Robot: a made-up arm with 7 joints.
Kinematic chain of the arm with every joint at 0, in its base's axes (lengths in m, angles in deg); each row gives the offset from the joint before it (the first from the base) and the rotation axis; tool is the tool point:
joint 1: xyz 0 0 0 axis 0 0.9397 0.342
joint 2: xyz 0 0 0 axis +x
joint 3: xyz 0 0 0 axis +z
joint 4: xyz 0.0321 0 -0.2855 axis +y
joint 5: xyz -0.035 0 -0.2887 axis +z
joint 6: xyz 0 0 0 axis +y
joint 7: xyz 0 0 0 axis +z
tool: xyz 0 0 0
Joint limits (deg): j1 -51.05..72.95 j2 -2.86..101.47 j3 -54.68..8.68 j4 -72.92..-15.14 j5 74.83..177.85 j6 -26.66..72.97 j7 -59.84..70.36
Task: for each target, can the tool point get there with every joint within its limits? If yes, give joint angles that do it. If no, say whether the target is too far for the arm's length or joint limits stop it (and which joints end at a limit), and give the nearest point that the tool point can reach.
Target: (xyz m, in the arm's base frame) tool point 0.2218 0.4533 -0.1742
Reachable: yes | joints -2.64 86.73 -37.23 -58.44 132.82 -13.47 -45.44
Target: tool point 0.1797 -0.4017 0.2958
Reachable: no: joint limits stop it (at a limit: joint 1, joint 2, joint 4) | nearest point 0.3921 -0.2934 -0.1090 | short by 0.470 m
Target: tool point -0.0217 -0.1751 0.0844
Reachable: no: joint limits stop it (at a limit: joint 1, joint 2, joint 3, joint 4) | nearest point 0.3242 -0.3439 -0.1684 | short by 0.460 m
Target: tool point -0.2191 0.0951 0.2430
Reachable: no: joint limits stop it (at a limit: joint 1, joint 3, joint 4) | nearest point -0.3520 0.4585 0.0046 | short by 0.455 m
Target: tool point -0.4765 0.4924 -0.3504
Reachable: no: too far | nearest point -0.3579 0.3698 -0.2632 | short by 0.192 m
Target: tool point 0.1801 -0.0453 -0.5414
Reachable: yes | joints -7.80 5.39 -39.21 -29.52 155.16 52.86 20.53
